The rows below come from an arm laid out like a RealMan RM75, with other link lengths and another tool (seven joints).
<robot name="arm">
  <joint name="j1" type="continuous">
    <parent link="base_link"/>
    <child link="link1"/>
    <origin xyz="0 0 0.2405"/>
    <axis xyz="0 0 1"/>
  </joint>
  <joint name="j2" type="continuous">
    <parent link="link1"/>
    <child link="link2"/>
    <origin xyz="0 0 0" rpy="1.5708 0 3.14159"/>
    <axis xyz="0 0 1"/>
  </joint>
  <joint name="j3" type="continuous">
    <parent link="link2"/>
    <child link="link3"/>
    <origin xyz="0 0.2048 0" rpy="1.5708 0 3.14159"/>
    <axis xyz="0 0 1"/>
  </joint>
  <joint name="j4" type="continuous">
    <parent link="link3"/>
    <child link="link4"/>
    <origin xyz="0 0 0" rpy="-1.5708 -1.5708 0"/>
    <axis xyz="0 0 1"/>
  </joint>
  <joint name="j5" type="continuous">
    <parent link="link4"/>
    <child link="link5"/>
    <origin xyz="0.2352 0 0" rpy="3.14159 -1.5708 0"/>
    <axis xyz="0 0 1"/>
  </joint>
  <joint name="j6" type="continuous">
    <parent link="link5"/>
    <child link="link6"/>
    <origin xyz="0 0 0" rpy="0 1.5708 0"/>
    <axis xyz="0 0 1"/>
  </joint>
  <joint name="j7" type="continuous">
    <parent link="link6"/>
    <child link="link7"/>
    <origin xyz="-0.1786 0 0" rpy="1.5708 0 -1.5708"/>
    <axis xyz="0 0 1"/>
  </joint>
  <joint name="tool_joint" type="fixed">
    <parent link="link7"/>
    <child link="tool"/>
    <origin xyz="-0.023 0.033 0.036" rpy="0.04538 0 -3.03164"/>
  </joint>
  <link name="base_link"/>
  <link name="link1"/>
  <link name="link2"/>
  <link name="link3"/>
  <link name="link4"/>
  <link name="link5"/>
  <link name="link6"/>
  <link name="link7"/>
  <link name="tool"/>
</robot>
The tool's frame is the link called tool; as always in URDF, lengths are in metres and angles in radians. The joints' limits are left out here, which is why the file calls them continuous.
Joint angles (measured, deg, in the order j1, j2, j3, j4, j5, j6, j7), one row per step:
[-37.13 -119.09 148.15 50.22 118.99 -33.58 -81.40]
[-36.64 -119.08 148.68 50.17 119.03 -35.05 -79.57]
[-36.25 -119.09 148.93 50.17 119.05 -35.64 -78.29]
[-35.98 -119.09 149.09 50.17 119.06 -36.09 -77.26]
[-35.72 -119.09 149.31 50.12 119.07 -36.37 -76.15]
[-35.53 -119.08 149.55 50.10 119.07 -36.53 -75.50]
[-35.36 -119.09 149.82 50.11 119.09 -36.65 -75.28]
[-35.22 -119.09 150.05 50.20 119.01 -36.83 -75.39]
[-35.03 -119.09 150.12 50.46 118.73 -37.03 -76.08]
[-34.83 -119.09 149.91 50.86 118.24 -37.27 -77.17]
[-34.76 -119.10 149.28 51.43 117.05 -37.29 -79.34]
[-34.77 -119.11 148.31 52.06 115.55 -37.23 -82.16]
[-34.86 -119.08 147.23 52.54 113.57 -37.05 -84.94]
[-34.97 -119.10 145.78 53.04 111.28 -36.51 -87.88]
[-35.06 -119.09 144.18 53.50 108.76 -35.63 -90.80]
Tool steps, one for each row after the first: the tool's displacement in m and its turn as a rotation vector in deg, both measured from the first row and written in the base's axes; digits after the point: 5 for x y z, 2 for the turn. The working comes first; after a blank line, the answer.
Tool pose at each row, in the base's axes (x y z in m, rotation vector in deg; the steps are taken from these numbers as rounded here):
[-0.07027 0.38335 -0.19617 -87.27 -129.77 -81.84]
[-0.07090 0.38294 -0.19332 -88.73 -127.28 -82.74]
[-0.07225 0.38245 -0.19208 -89.54 -125.77 -82.88]
[-0.07312 0.38229 -0.19092 -90.18 -124.54 -83.01]
[-0.07470 0.38181 -0.19041 -90.94 -123.29 -82.77]
[-0.07595 0.38097 -0.19051 -91.45 -122.60 -82.50]
[-0.07679 0.37961 -0.19121 -91.71 -122.44 -82.29]
[-0.07694 0.37836 -0.19172 -91.60 -122.70 -82.38]
[-0.07640 0.37738 -0.19183 -90.58 -123.83 -82.99]
[-0.07503 0.37748 -0.19088 -88.67 -125.53 -84.19]
[-0.07291 0.37924 -0.18925 -84.66 -128.93 -86.11]
[-0.07019 0.38243 -0.18664 -79.30 -133.07 -88.55]
[-0.06911 0.38690 -0.18347 73.04 137.09 90.83]
[-0.06828 0.39238 -0.18001 64.42 138.78 91.39]
[-0.06870 0.39815 -0.17670 55.43 140.38 91.59]

[-0.00063 -0.00041 0.00285 1.48 0.68 -1.22]
[-0.00198 -0.00090 0.00409 2.28 1.35 -1.82]
[-0.00285 -0.00106 0.00525 2.95 1.88 -2.31]
[-0.00443 -0.00154 0.00576 3.50 2.66 -2.82]
[-0.00568 -0.00238 0.00566 3.74 3.17 -3.13]
[-0.00652 -0.00374 0.00496 3.72 3.37 -3.27]
[-0.00667 -0.00499 0.00445 3.61 3.18 -3.21]
[-0.00613 -0.00597 0.00434 3.30 2.25 -2.60]
[-0.00476 -0.00587 0.00529 3.00 0.66 -1.51]
[-0.00264 -0.00411 0.00692 2.27 -2.24 0.82]
[0.00008 -0.00092 0.00953 1.41 -5.96 3.80]
[0.00116 0.00355 0.01270 0.60 -9.75 7.19]
[0.00199 0.00903 0.01616 -0.32 -13.93 11.09]
[0.00157 0.01480 0.01947 -1.36 -18.15 15.28]

